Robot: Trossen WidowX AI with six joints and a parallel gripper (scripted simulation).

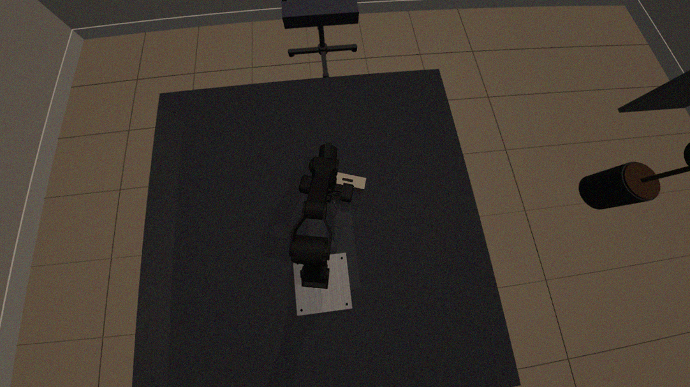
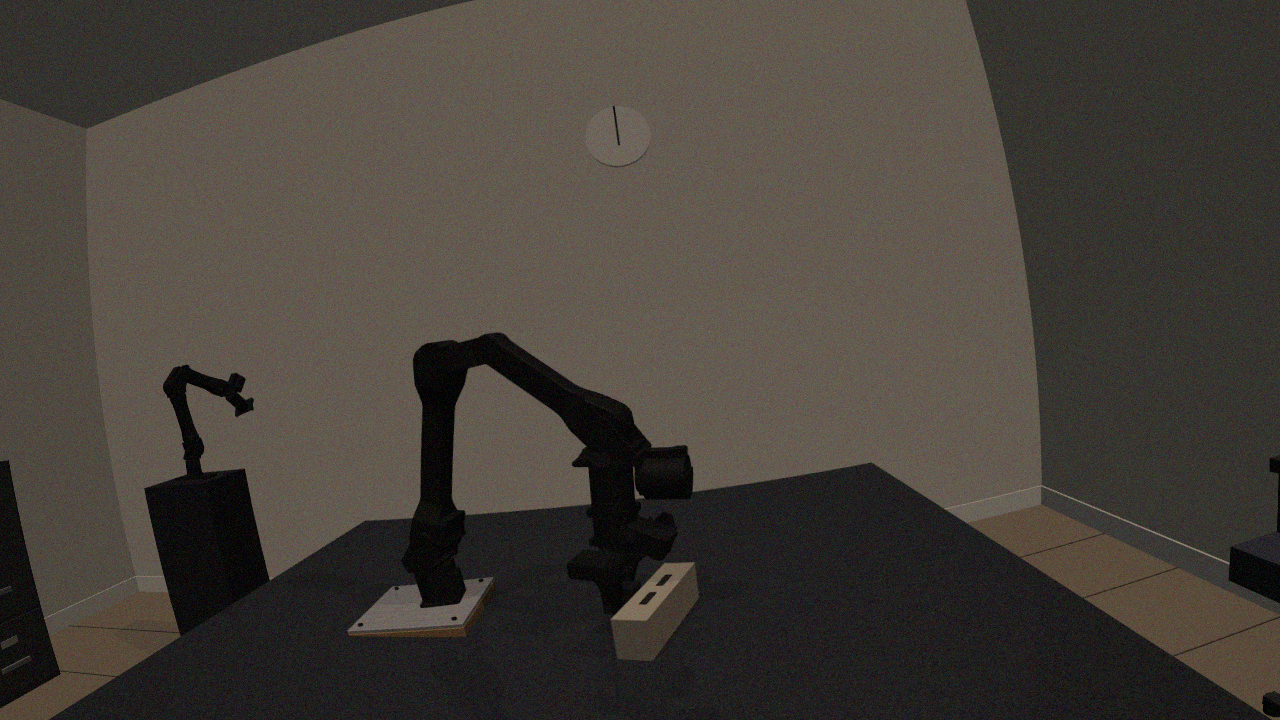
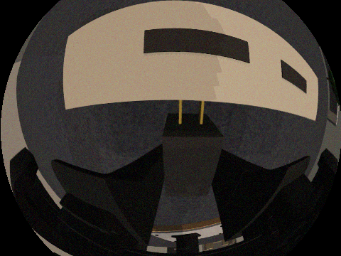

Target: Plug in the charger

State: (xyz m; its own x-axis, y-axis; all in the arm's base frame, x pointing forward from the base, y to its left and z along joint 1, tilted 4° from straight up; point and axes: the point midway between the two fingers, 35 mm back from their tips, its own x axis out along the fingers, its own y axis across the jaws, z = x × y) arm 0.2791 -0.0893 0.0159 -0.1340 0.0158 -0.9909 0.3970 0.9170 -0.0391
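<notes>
Now: the two-prong charger 20 mm ahead of my gripper tip, 10 mm to the right of it and 10 mm above it.
</notes>
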